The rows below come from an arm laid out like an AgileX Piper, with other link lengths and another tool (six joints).
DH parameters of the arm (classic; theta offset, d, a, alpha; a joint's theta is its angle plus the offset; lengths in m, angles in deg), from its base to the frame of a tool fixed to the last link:
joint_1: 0 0.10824 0 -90
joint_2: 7.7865 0 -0.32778 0
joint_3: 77.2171 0 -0.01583 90
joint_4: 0 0.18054 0 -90
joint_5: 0 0 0 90
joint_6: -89 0.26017 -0.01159 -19.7
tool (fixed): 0 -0.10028 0 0
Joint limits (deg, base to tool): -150..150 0..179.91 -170..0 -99.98..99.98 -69.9..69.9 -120..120
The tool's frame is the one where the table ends.
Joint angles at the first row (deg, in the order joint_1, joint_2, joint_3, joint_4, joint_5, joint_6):
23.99 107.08 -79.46 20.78 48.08 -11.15
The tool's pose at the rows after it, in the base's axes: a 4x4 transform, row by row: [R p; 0 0 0 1], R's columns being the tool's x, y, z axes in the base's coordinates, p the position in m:
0.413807 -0.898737 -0.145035 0.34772; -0.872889 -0.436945 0.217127 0.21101; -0.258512 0.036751 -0.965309 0.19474; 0 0 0 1
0.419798 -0.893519 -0.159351 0.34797; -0.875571 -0.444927 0.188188 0.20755; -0.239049 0.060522 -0.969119 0.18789; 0 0 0 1
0.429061 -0.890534 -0.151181 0.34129; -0.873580 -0.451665 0.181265 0.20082; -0.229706 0.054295 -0.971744 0.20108; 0 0 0 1
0.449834 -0.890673 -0.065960 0.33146; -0.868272 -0.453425 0.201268 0.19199; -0.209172 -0.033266 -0.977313 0.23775; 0 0 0 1
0.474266 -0.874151 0.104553 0.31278; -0.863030 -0.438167 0.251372 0.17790; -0.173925 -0.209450 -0.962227 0.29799; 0 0 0 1
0.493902 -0.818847 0.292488 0.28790; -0.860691 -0.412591 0.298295 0.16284; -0.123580 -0.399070 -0.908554 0.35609; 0 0 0 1
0.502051 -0.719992 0.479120 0.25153; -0.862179 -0.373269 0.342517 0.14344; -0.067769 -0.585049 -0.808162 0.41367; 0 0 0 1
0.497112 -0.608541 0.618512 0.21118; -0.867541 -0.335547 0.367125 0.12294; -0.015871 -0.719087 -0.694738 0.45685; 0 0 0 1
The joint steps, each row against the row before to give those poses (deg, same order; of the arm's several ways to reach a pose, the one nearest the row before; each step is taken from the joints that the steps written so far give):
0.00 2.93 0.00 -0.96 0.35 -0.04
-0.20 0.68 0.05 -1.42 0.62 0.00
-0.50 -2.35 0.00 -0.89 2.06 0.00
-0.43 -5.67 0.00 -1.01 0.60 0.00
-0.51 -9.18 0.00 -1.03 -1.15 0.00
-0.07 -8.93 0.01 -1.45 -2.73 0.00
0.00 -9.46 -0.07 -1.58 -3.02 -0.02
-0.01 -8.31 0.00 -1.72 -2.12 0.00

